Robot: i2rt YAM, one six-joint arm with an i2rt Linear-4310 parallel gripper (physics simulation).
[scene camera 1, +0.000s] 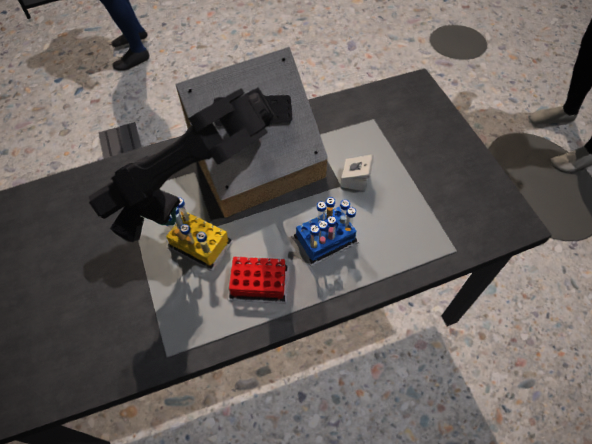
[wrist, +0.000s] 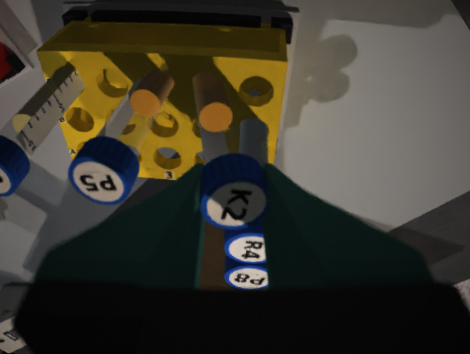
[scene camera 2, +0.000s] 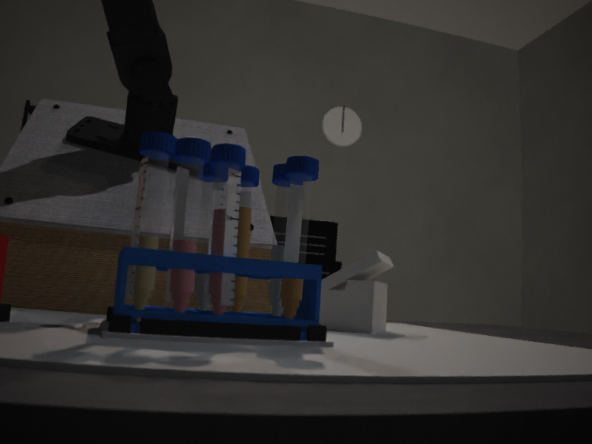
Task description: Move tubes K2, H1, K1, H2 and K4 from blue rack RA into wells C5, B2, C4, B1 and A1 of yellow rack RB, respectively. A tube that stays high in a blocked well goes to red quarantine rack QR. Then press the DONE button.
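Places are measured from the arm's base along level axes (x ahead, y left, z up), in millimetres.
Pixels of known places: gripper, fingertip midpoint: [scene camera 1: 170, 221] [wrist: 233, 178].
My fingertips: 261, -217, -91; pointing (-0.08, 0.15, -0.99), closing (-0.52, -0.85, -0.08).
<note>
For each thing: its top centre in the pictures, then the offset to it from my fingertips, as dx, dy, dz. "pt": a spot on its surface instead. Level surfaces: height alone.
- tube K2, surface spot: [wrist: 235, 202] pt +6, -6, +19
- yellow rack RB, middle of its top: [wrist: 162, 125] [scene camera 1: 196, 233] +3, +51, -64
- tube P5, surface spot: [wrist: 102, 175] pt +30, +34, +11
- tube with a cut-off cap, surface spot: [wrist: 10, 165] pt +50, +67, +8
- P8, middle of its top: [wrist: 243, 277] [scene camera 1: 179, 202] -47, +22, +11
- Blue rack RA, middle of its top: [scene camera 2: 214, 258] [scene camera 1: 326, 229] +15, +382, -64
- Red rack QR, middle of its top: [scene camera 1: 257, 273] +126, +203, -64
- white box, middle of its top: [scene camera 2: 353, 252] [wrist: 8, 346] [scene camera 1: 358, 162] -171, +489, -37
- grey mat, its level: dz -117
- dark table, its level: dz -120
My gripper [wrist: 233, 178] [scene camera 1: 172, 216] is shut on tube K2 [wrist: 235, 202], gripping its blue cap. K2 holds orange liquid and leans in the wrist view, its lower end at the far rows of yellow rack RB [wrist: 172, 41] [scene camera 1: 210, 250]; which well it is over or in, I cannot tell. RB also holds tube P5 [wrist: 102, 175] and a tube with a cut-off cap [wrist: 10, 165]. Tubes R4 [wrist: 247, 248] and P8 [wrist: 247, 278] show between the fingers. Blue rack RA [scene camera 1: 327, 247] [scene camera 2: 220, 262] holds several tubes with unreadable labels. Red rack QR [scene camera 1: 257, 280] shows no tubes.
A white box [scene camera 1: 356, 170] [scene camera 2: 355, 307] with a slanted top and dark mark stands behind RA. A big sloped block [scene camera 1: 272, 185] [scene camera 2: 60, 270] carries the arm's base. The racks stand on a grey mat [scene camera 1: 400, 225] on the dark table [scene camera 1: 55, 300].
</note>
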